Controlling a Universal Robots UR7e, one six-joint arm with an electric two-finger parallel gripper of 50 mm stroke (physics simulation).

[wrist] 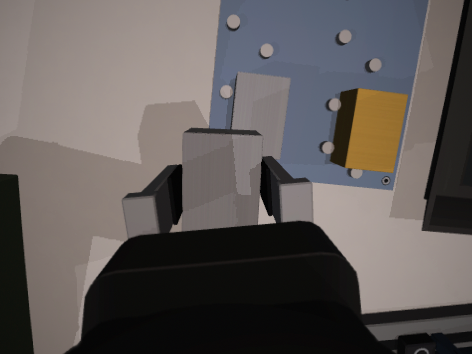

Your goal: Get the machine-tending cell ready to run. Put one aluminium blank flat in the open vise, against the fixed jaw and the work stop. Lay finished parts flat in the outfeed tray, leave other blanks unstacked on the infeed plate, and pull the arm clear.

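Places are measured from the arm's base along level axes (x left, y ahead, z down), in centimetres.
Pixels of known places: gripper, between the fingertips: [221, 180].
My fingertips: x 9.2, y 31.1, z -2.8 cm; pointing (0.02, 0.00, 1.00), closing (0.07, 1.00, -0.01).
For each thing: its middle in the pictures, then the offset to it from my fingertips. "spot": a spot on its surface instead.
- blue infeed plate, middle of its body: [316, 70] dx +7.2, dy +8.1, dz +10.5 cm
- yellow-orange block, middle of its body: [366, 130] dx +2.2, dy +11.7, dz +8.3 cm
- dark tray-like container, a spot on its surface: [450, 215] spot: dx -5.1, dy +19.4, dz +7.7 cm
- black fixture, a spot on its surface: [400, 331] spot: dx -17.1, dy +16.8, dz +8.9 cm
My gripper [221, 180] is shut on an aluminium blank [209, 175], a grey block with a brushed top, held between the two finger pads. Its near end is hidden by the gripper body. Another aluminium blank [263, 107] lies on the blue infeed plate [305, 30], just beyond the held one and a little to the right, with its near left corner hidden behind the held blank. A yellow-orange block [378, 130] sits on the right part of the same plate against pale pins. The vise cannot be made out in this view.
Pale round pins [344, 36] stand up from the blue plate. A dark tray-like container [450, 215] is at the right edge. A dark green object [12, 260] is at the left edge. A rail-like grey and black fixture [400, 331] runs along the bottom right.
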